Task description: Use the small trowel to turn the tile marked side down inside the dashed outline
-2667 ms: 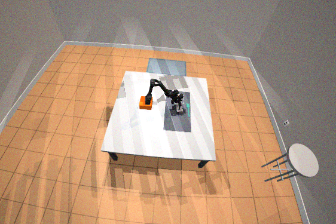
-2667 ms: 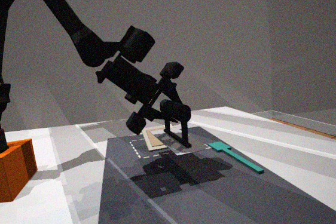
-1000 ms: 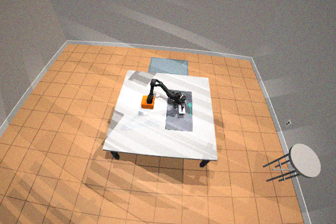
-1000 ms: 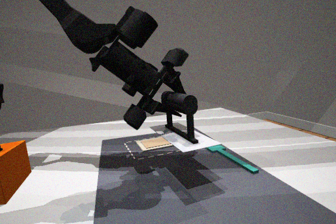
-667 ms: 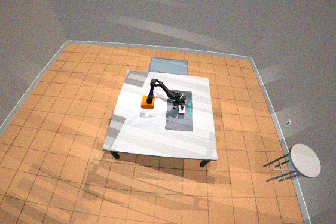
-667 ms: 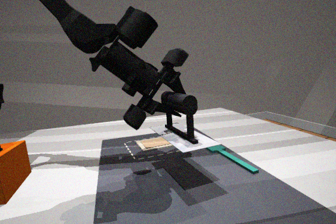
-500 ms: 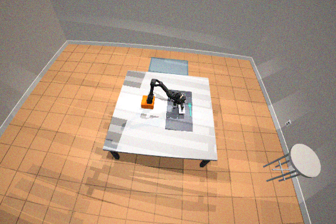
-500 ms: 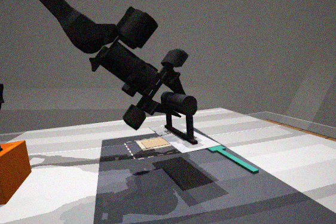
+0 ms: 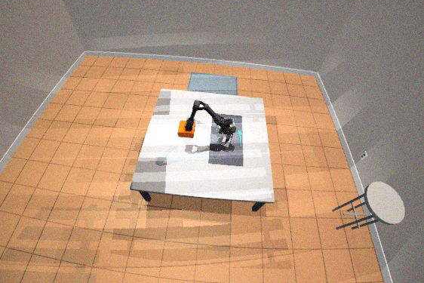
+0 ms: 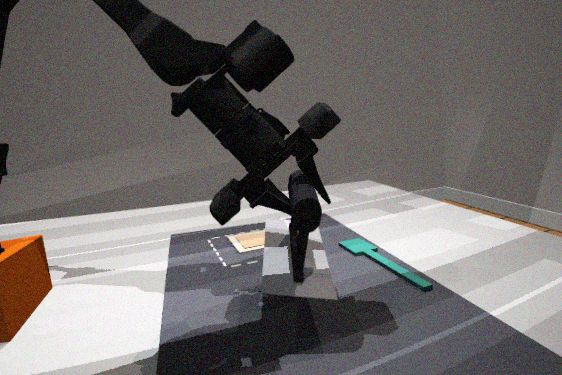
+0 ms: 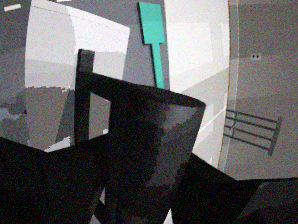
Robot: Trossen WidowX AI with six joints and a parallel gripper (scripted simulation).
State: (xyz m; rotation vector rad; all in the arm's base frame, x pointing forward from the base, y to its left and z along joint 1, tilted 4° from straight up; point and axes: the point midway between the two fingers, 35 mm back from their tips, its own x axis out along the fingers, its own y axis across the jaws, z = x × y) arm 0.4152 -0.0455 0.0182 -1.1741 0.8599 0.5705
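Now: the dark mat 30 mm behind my gripper tip, 40 mm to the left of it and 120 mm below it. Round my gripper tip: teal strip 100 mm ahead, 50 mm to the left, 100 mm below; then cream tile 30 mm behind, 230 mm to the left, 100 mm below.
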